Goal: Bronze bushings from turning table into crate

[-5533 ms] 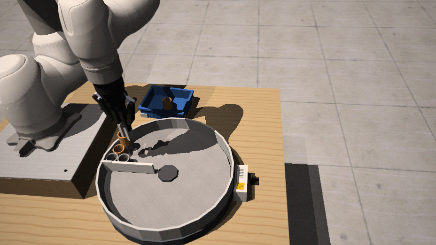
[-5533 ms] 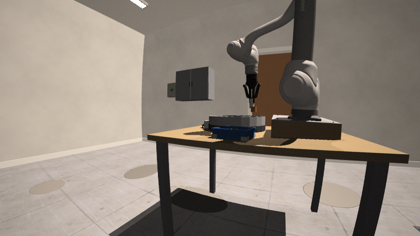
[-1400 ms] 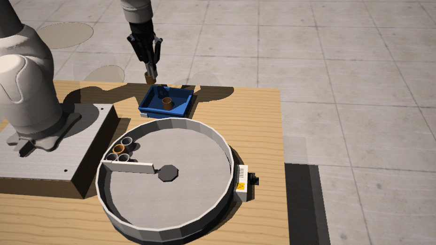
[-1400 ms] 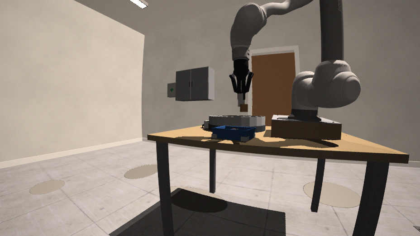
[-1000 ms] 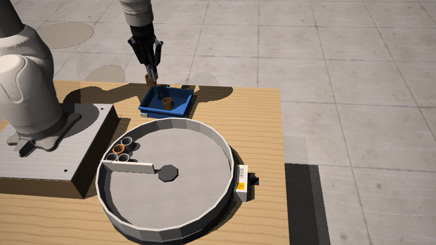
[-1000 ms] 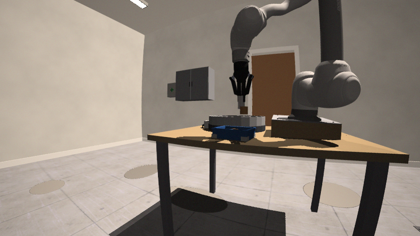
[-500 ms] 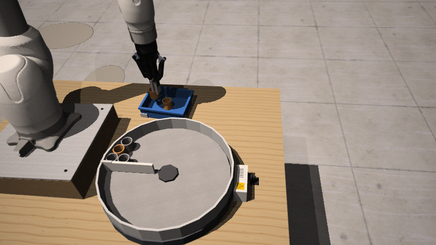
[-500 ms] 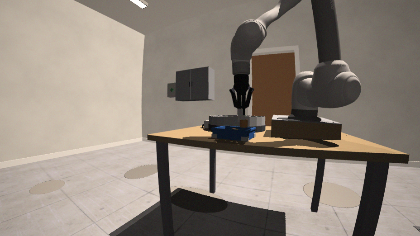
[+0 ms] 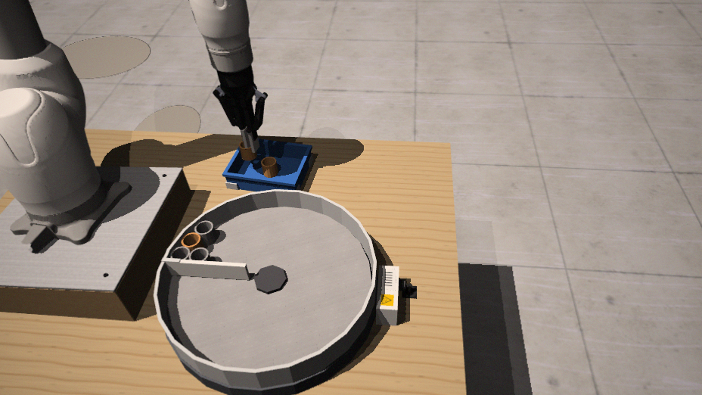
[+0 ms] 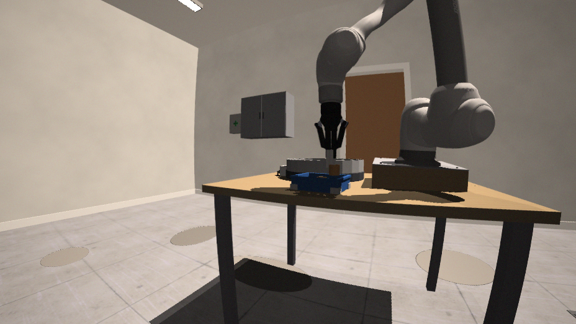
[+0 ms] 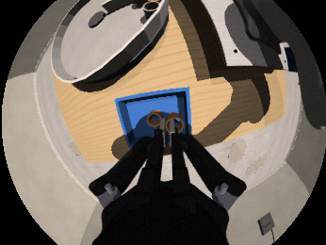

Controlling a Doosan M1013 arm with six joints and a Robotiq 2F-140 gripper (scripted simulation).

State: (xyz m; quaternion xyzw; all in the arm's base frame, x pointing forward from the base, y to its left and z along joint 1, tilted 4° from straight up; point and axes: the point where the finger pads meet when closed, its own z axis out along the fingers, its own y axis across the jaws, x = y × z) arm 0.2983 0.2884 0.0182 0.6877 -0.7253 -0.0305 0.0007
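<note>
My hand is 4 cm short of the blue crate and 9 cm above it. The rest, counted from my hand: round grey turning table (17 cm ahead, 35 cm to the right, 6 cm below).
</note>
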